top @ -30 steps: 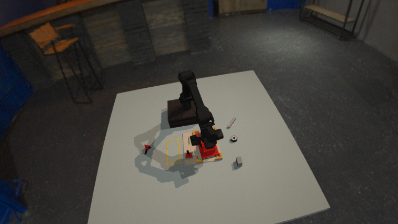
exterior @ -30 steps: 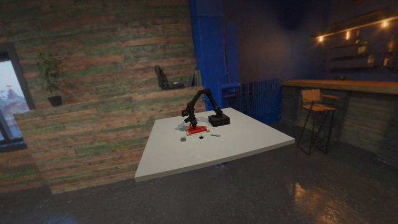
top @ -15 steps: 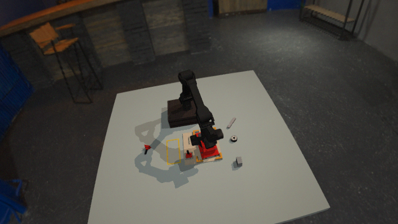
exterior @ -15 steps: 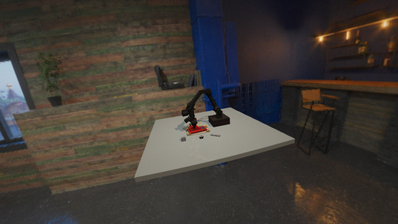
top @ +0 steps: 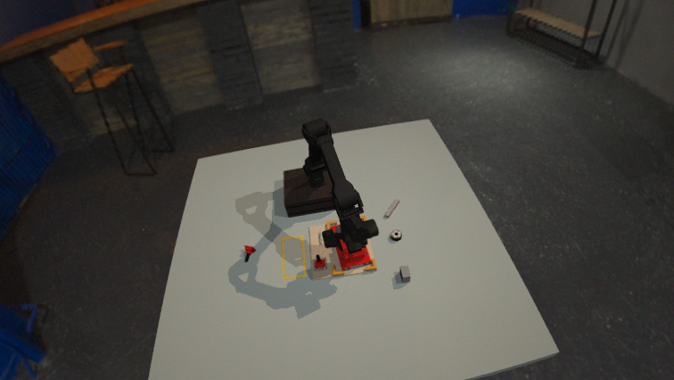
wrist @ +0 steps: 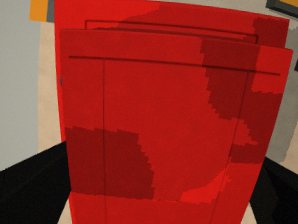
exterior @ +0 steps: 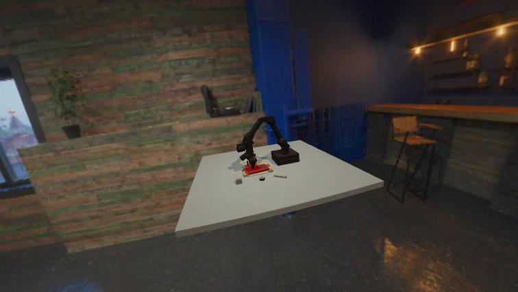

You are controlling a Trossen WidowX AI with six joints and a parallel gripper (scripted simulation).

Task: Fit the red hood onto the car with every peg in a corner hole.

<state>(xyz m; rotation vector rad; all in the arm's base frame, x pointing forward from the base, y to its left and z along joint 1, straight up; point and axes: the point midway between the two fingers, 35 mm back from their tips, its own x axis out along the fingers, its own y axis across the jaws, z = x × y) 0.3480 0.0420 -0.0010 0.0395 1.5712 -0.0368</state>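
Right now my gripper tip is 2 cm above the grey engine block. From my gripper tip the other things lie so: red hood (1 cm above); then black wheel (2 cm behind, 18 cm to the left, 4 cm below); then tan jig board (4 cm behind, 2 cm to the right, 4 cm below).
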